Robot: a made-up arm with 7 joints. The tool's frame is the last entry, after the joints.
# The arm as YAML. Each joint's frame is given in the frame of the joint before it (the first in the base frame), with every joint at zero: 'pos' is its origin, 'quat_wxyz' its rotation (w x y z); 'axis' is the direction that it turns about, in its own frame. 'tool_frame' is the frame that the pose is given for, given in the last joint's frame.
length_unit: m
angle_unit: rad
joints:
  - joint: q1
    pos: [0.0, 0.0, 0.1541]
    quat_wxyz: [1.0, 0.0, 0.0, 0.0]
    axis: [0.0, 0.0, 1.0]
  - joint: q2
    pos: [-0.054, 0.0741, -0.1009]
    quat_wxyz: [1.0, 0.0, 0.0, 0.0]
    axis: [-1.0, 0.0, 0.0]
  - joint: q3
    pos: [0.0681, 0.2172, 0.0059]
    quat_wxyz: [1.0, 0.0, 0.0, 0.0]
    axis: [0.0, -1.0, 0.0]
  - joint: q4
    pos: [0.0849, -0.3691, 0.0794]
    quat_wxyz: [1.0, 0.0, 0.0, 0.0]
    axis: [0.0, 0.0, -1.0]
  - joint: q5
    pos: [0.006, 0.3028, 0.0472]
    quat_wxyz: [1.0, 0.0, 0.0, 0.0]
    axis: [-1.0, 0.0, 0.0]
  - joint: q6
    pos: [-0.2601, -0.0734, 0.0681]
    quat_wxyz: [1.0, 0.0, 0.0, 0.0]
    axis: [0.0, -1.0, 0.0]
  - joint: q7
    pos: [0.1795, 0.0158, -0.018]
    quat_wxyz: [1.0, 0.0, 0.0, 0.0]
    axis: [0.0, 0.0, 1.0]
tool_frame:
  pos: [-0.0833, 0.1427, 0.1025]
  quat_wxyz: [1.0, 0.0, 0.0, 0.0]
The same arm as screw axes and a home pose.
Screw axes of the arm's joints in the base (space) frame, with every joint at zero. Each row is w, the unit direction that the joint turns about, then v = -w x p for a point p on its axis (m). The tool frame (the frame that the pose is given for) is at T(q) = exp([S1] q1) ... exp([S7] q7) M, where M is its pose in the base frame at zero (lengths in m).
S1: w 0 0 1 v 0 0 0
S2: w -1 0 0 v 0 -0.0532 0.0741
S3: w 0 -1 0 v 0.0591 0 -0.0141
S4: w 0 0 -1 v 0.0778 0.099 0
S5: w -1 0 0 v 0 -0.1857 0.225
S6: w 0 -1 0 v 0.2538 0 0.1551
S7: w 0 0 1 v 0.1674 -0.0244 0
M: xyz -0.0589 0.3101 0.3383 (m) quaternion w x y z 1 0 0 0

